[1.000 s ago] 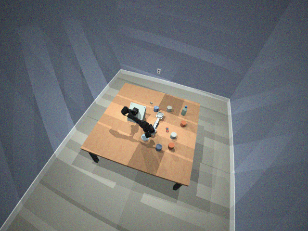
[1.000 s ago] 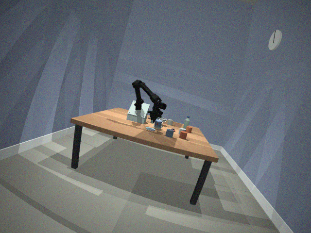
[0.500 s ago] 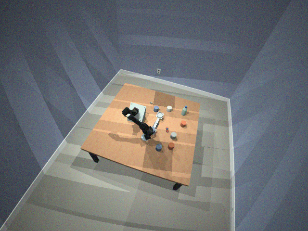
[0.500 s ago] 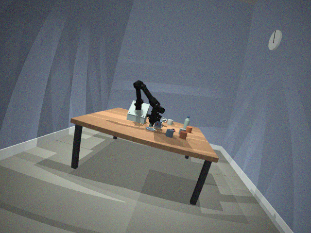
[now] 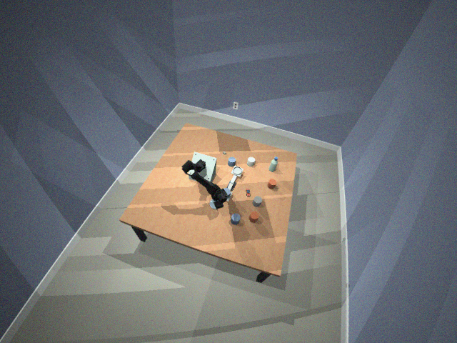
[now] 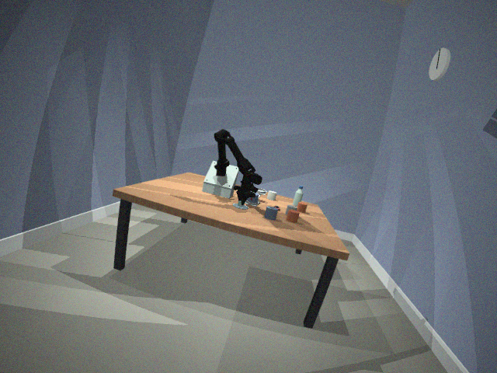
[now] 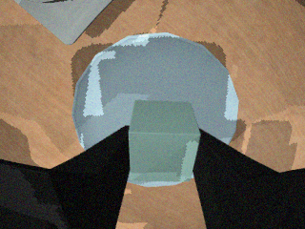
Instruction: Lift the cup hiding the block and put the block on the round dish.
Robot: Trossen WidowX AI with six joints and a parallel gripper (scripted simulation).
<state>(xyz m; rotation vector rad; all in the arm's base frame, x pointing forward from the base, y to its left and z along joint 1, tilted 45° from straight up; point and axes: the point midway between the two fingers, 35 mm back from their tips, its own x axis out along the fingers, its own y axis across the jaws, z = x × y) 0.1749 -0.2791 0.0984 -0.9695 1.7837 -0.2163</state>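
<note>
The pale green block lies right at my gripper tip. From my gripper tip the other things lie so: red toy car 260 mm ahead, 180 mm to the left; then grey cylinder 330 mm ahead, 70 mm to the left, 20 mm above; then round dish 10 mm below.
</note>
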